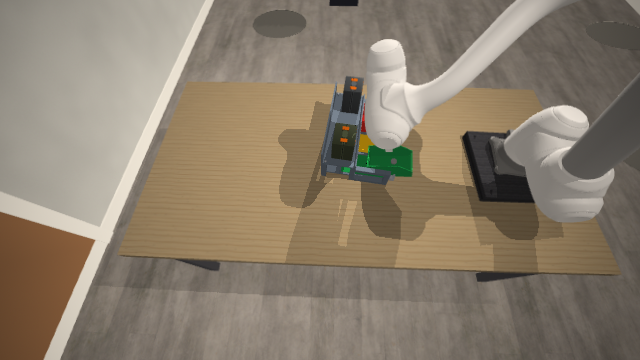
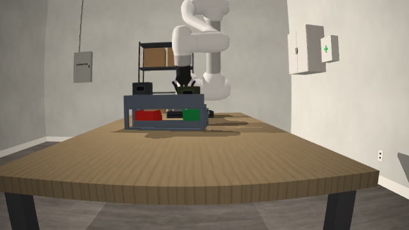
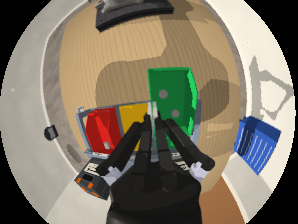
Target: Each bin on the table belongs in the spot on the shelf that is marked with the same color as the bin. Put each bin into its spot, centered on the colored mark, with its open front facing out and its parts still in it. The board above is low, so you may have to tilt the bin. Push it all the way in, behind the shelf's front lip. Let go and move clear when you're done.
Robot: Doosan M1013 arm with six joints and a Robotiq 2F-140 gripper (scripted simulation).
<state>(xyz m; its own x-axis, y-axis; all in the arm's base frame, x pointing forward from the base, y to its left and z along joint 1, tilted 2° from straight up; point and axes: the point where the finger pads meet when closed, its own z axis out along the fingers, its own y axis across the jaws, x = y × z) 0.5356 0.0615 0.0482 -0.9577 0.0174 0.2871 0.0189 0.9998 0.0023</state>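
Right now the green bin is 50 mm to the left of my hand, 40 mm below it and 10 mm behind it. Round my hand: red bin 180 mm to the right, 80 mm ahead, 60 mm below.
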